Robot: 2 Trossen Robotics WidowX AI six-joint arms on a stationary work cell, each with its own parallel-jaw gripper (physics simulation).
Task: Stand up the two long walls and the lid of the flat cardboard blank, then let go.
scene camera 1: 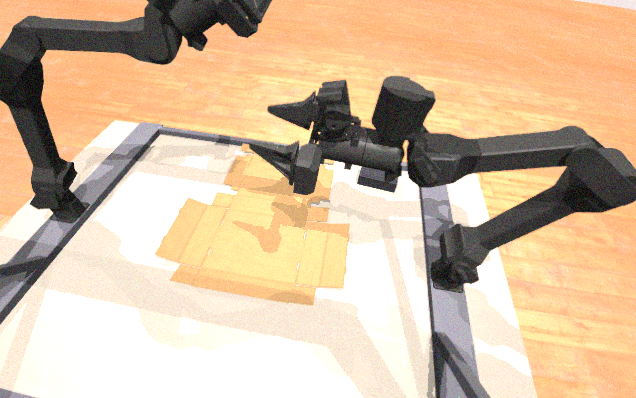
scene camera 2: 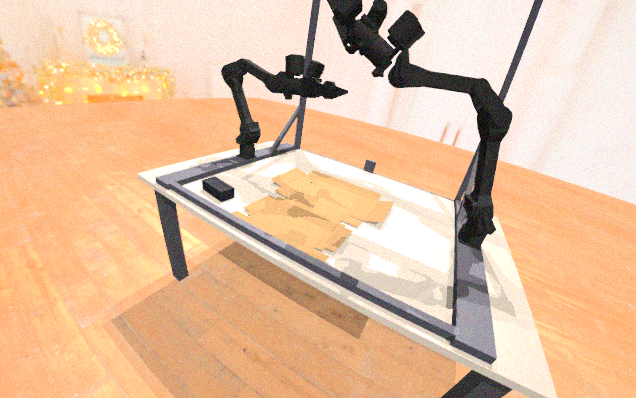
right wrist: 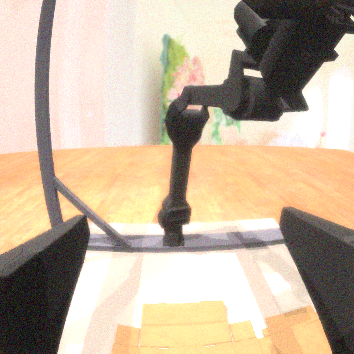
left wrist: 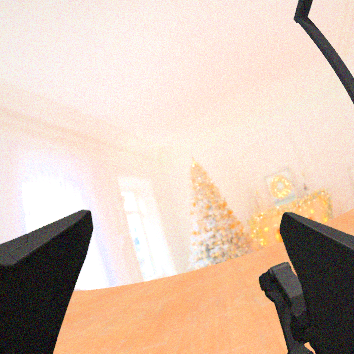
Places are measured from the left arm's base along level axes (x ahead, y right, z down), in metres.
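Where they show: left gripper, fingertip midpoint: (scene camera 2: 329,5) (left wrist: 190,222); right gripper, fingertip midpoint: (scene camera 1: 258,125) (scene camera 2: 342,91) (right wrist: 186,222); left arm's base, link origin: (scene camera 1: 70,211) (scene camera 2: 469,241) (right wrist: 172,240); right arm's base, link origin: (scene camera 1: 446,277) (scene camera 2: 246,156).
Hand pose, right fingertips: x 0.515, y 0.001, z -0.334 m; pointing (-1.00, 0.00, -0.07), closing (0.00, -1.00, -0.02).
Things, the pixels of their centre, and the offset from my right fingertips. "spot": a spot on its surface instead.
- strip, body centre: (scene camera 1: 240,291) (scene camera 2: 345,182) dx -0.038, dy +0.110, dz +0.343 m
- broad panel, surface spot: (scene camera 1: 260,172) spot: dx -0.102, dy -0.250, dz +0.346 m
- small black box, body centre: (scene camera 1: 378,178) (scene camera 2: 218,188) dx +0.238, dy -0.290, dz +0.336 m
The cardboard blank (scene camera 1: 280,267) (scene camera 2: 335,192) (right wrist: 185,320) lies flat or nearly flat on the white table, with no panel plainly upright. In scene camera 1 a side panel (scene camera 1: 186,230) is at its left, another side panel (scene camera 1: 334,257) at its right, a strip (scene camera 1: 240,288) along its near edge and a broad panel (scene camera 1: 260,172) at the back, partly behind the right gripper. My right gripper (scene camera 1: 260,127) is open and empty, high above the back of the blank. My left gripper (left wrist: 190,222) is open and empty, raised far above the table; the scene views cut it off at the top.
A small black box (scene camera 1: 378,180) (scene camera 2: 218,189) lies on the table near the back right in scene camera 1. Dark frame beams (scene camera 1: 452,310) (scene camera 2: 400,306) run along the table's edges. Upright posts (scene camera 2: 309,45) (right wrist: 44,100) rise from the frame.
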